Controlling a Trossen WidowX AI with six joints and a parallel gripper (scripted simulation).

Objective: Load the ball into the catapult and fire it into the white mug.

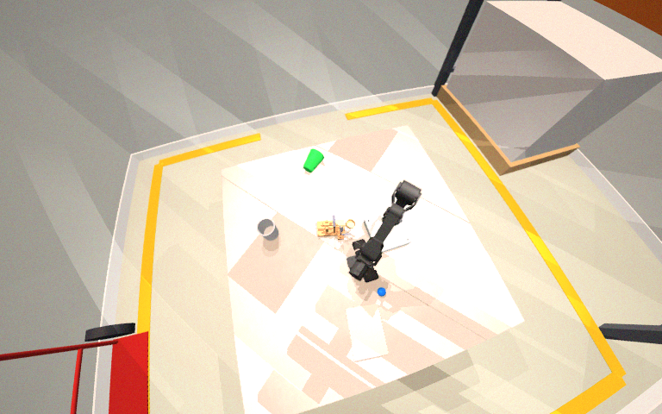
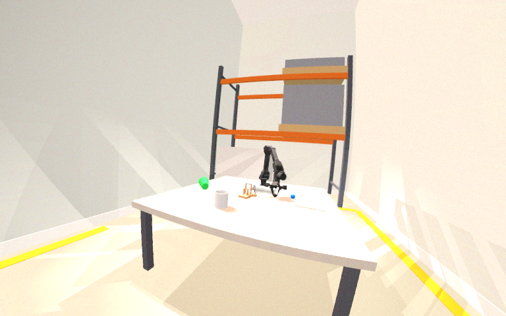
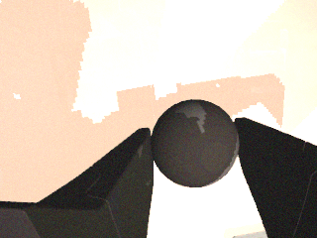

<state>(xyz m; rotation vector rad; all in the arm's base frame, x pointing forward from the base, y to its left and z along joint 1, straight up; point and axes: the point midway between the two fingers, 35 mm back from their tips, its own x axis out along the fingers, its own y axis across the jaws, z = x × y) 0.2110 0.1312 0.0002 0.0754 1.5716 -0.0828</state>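
The wooden catapult is 20 cm to the right of my gripper tip, 4 cm ahead of it and 4 cm above it. The rest, counted from my gripper tip: white mug 37 cm ahead, 32 cm to the right, 2 cm above; then blue ball 15 cm to the left, 2 cm behind, 1 cm above; then dark ball 1 cm above.
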